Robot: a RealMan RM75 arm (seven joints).
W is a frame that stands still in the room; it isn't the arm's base.
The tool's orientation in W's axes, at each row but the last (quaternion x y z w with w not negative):
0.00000 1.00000 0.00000 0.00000
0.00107 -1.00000 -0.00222 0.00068
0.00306 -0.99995 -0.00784 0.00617
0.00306 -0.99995 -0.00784 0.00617
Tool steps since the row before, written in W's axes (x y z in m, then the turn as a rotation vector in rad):
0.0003 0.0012 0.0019 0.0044 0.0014 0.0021
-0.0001 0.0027 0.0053 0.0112 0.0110 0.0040
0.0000 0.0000 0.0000 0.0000 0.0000 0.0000
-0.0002 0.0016 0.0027 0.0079 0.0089 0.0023
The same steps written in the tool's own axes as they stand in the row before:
-0.0003 0.0012 -0.0019 -0.0044 0.0014 -0.0021
0.0001 0.0027 -0.0053 -0.0112 0.0110 -0.0040
0.0000 0.0000 0.0000 0.0000 0.0000 0.0000
0.0002 0.0016 -0.0027 -0.0079 0.0089 -0.0023

